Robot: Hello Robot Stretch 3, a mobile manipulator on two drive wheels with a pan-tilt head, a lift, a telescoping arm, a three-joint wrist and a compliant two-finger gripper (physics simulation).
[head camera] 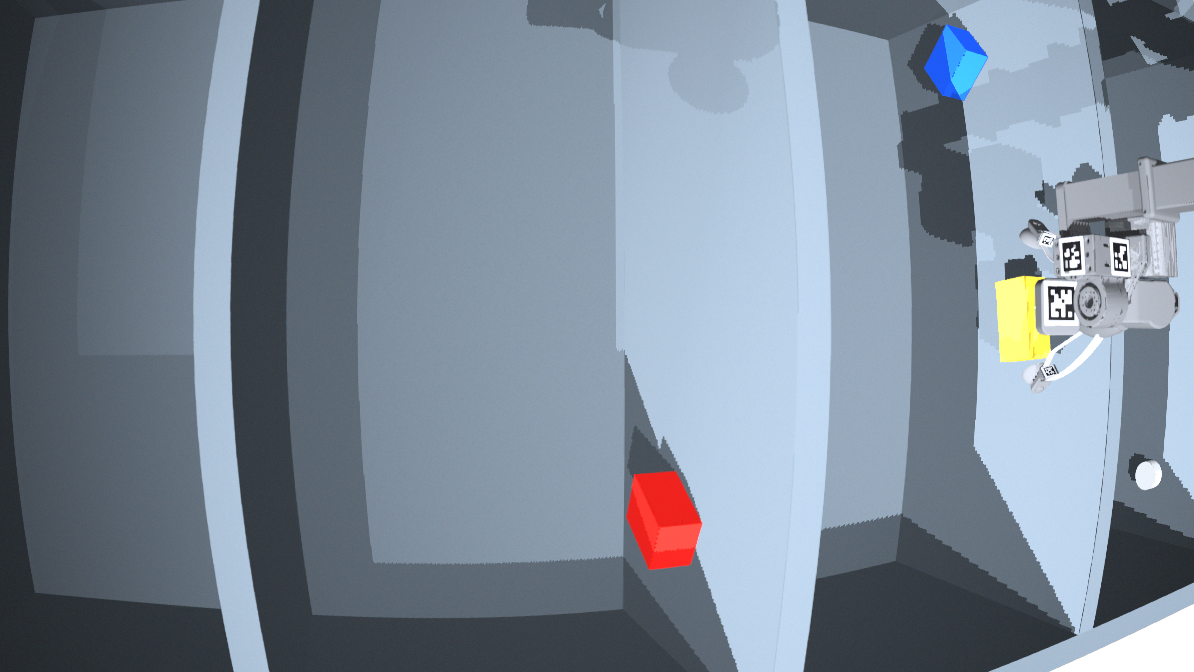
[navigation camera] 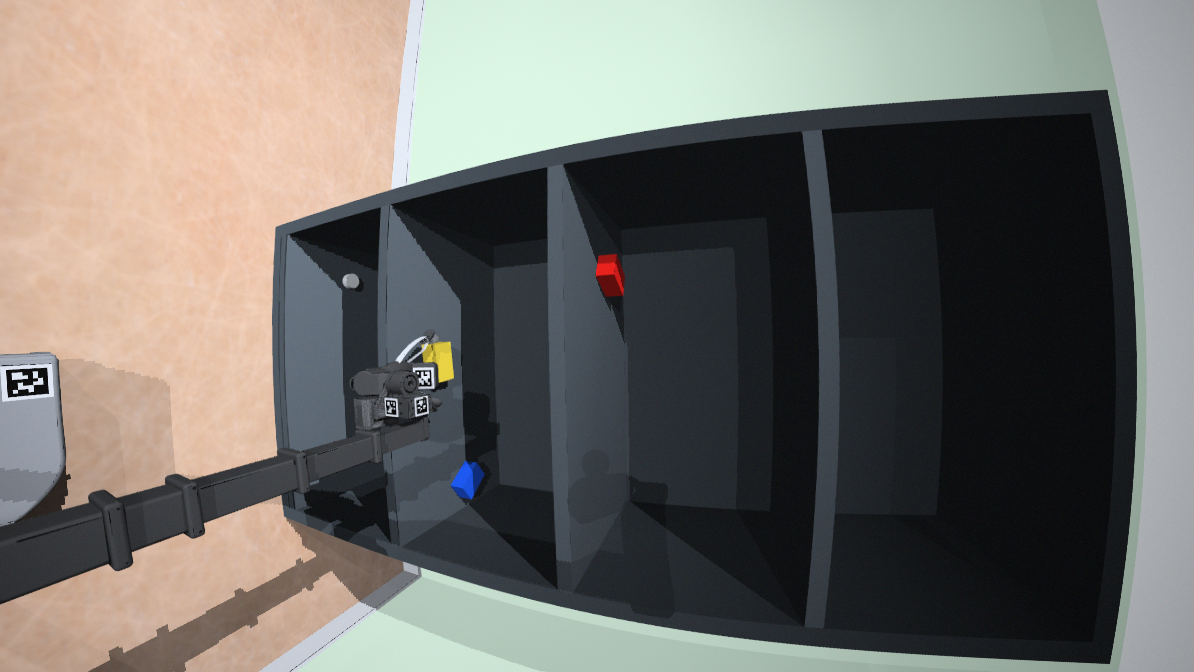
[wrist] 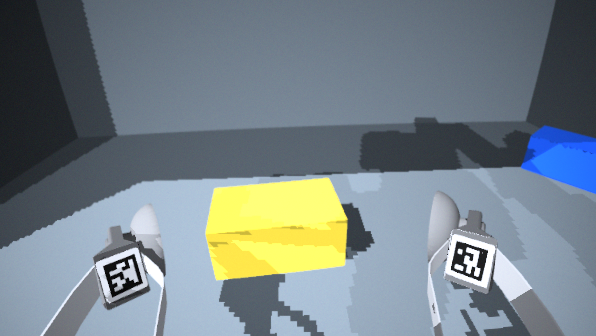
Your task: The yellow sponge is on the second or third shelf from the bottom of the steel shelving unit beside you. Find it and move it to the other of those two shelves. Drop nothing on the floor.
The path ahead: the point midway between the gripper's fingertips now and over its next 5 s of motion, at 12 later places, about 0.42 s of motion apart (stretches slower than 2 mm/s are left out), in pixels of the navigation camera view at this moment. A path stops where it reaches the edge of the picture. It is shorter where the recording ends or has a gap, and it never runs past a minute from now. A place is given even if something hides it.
The gripper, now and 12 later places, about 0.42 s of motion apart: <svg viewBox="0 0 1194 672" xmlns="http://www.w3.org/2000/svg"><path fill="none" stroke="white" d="M435 370L437 369L442 369L444 368L444 368L445 368L444 368L439 369L427 371L420 372L416 372L409 372L406 372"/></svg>
